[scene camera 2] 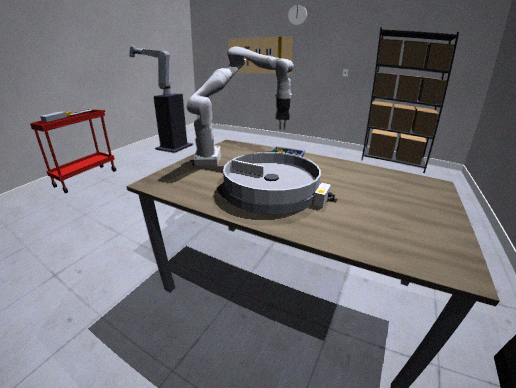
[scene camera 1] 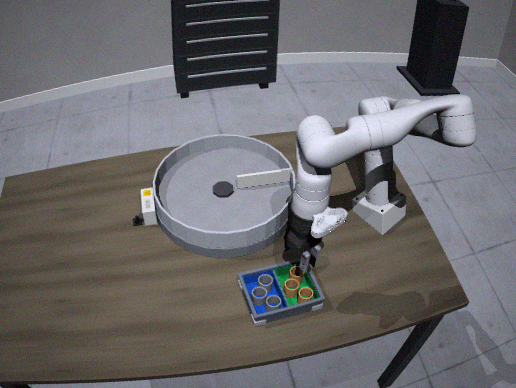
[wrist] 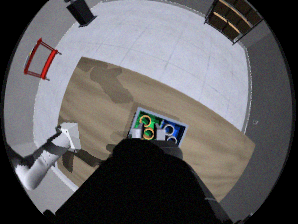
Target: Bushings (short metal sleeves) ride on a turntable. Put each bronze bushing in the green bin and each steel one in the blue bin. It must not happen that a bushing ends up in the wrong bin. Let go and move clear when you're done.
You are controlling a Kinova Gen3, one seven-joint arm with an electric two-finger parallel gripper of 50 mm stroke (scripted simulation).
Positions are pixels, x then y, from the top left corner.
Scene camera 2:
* turntable: 288, 176
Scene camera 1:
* gripper: 307, 266
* turntable: 186, 193
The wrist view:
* gripper: 148, 128
